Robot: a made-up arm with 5 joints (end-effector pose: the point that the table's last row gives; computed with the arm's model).
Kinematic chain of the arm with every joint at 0, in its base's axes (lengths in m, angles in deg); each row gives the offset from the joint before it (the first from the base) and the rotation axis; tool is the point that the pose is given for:
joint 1: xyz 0 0 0.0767 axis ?
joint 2: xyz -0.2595 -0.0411 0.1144 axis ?
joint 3: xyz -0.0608 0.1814 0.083 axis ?
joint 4: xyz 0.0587 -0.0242 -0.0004 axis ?
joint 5: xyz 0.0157 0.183 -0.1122 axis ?
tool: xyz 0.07 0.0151 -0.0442
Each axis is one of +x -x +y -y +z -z.
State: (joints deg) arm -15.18 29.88 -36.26 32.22 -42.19
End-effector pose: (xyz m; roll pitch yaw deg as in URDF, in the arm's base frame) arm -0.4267 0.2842 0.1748 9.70 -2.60 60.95
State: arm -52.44 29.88 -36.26 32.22 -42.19
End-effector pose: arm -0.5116 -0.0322 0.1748 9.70 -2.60 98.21
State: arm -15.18 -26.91 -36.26 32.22 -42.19
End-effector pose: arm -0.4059 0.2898 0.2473 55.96 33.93 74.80
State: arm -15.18 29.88 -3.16 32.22 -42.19
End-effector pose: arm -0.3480 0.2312 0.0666 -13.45 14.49 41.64
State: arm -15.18 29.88 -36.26 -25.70 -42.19
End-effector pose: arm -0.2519 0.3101 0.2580 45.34 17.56 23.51
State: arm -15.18 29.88 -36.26 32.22 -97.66
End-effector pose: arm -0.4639 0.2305 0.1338 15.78 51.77 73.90
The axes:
joint 1: -z
joint 2: -y
joint 3: -x
joint 4: +z
joint 5: -y

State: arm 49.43 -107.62 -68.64 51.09 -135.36
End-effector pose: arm 0.1331 0.2746 0.3543 131.32 -41.26 93.54
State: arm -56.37 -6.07 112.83 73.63 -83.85
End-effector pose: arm -0.2139 -0.3875 0.3559 -170.58 -16.63 -29.99
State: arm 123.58 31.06 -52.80 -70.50 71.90
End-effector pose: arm 0.1893 -0.0186 0.3177 49.56 -20.24 141.08
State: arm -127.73 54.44 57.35 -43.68 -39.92
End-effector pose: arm 0.0300 -0.0846 0.2686 13.97 -30.61 54.02
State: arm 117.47 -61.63 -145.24 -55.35 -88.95
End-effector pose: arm 0.1038 -0.1338 0.2042 -142.03 -22.15 -78.51
